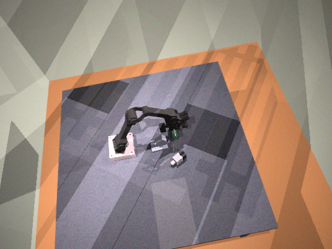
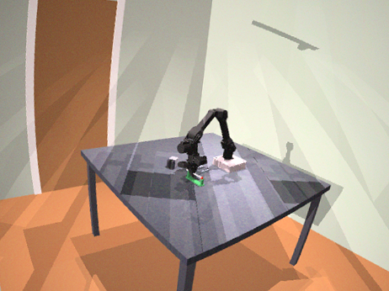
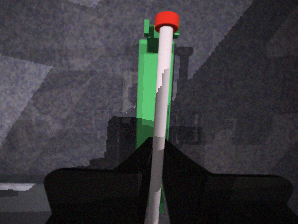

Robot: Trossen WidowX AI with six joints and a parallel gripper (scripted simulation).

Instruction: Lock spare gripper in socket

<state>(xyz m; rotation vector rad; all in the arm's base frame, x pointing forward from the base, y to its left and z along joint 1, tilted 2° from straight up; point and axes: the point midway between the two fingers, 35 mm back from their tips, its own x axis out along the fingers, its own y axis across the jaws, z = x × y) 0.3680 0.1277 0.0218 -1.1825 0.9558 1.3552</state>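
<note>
My gripper tip is now 20 mm to the right of the green bracket. Also, from my gripper tip: spare gripper: 10 mm ahead, 220 mm to the right, 10 mm above; then grey mount: 90 mm behind, 100 mm to the right, 30 mm above.
</note>
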